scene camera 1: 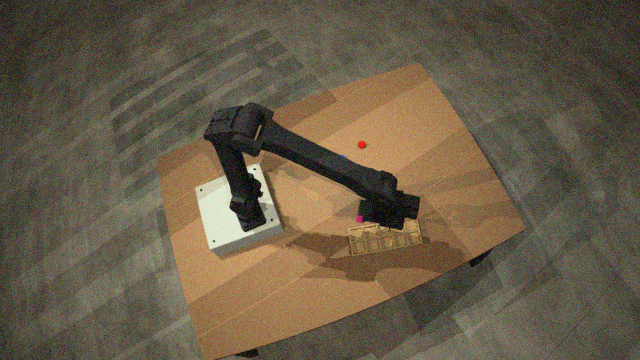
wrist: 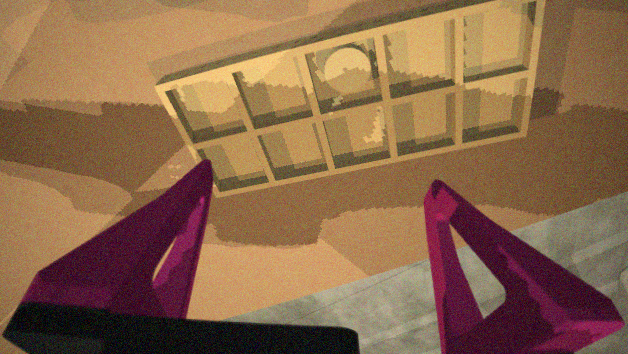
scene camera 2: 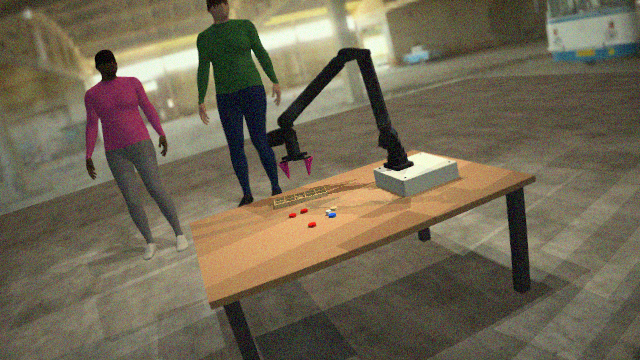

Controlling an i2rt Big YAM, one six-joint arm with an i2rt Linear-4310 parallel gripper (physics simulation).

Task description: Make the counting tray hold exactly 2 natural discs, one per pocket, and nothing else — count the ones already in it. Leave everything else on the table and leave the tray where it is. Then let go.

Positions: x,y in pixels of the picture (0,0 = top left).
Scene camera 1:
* counting tray: 365,240
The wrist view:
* my gripper: 324,180
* counting tray: 438,83
